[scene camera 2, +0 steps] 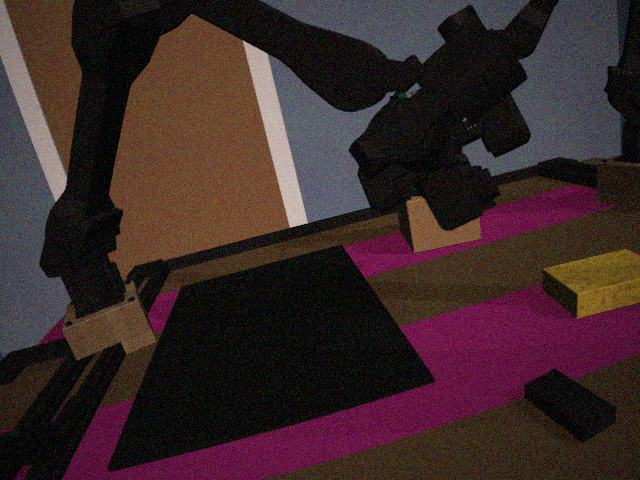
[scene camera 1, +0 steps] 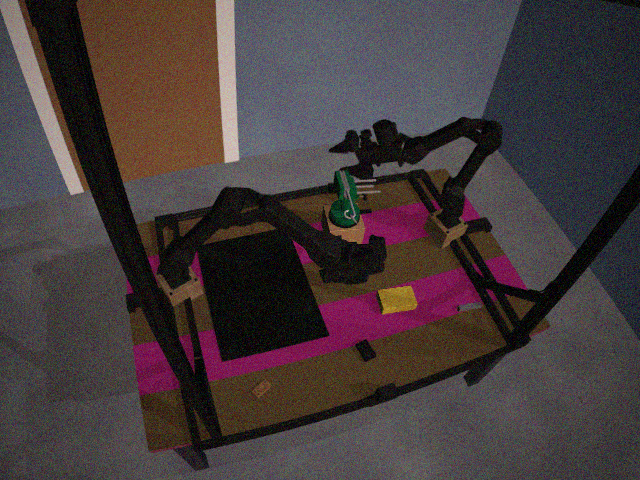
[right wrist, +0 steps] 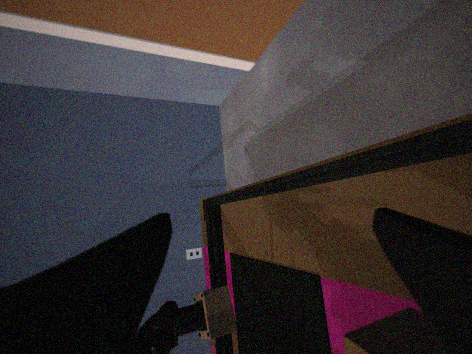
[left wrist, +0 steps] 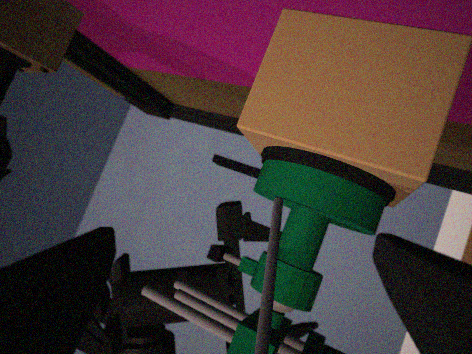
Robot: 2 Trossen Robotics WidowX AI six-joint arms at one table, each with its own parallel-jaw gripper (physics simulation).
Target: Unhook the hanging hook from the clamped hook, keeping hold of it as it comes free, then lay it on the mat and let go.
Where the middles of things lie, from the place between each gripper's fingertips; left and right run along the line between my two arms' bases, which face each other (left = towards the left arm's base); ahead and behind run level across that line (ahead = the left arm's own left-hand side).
The tan block (scene camera 2: 418,225) is 16 cm behind my right hand, 13 cm below it and 1 cm to the left of it. The rest, counted from my right hand: black mat (scene camera 2: 268,347): 32 cm to the left, 29 cm behind, 17 cm below; then small black block (scene camera 2: 579,411): 56 cm behind, 17 cm below, 9 cm to the left.
I see my left gripper 130 mm short of the tan block, 20 mm to the left of it and 100 mm above it. The rest, counted from my left hand: black mat 10 mm behind, 290 mm to the left, 140 mm below; then small black block 280 mm behind, 60 mm to the left, 140 mm below.
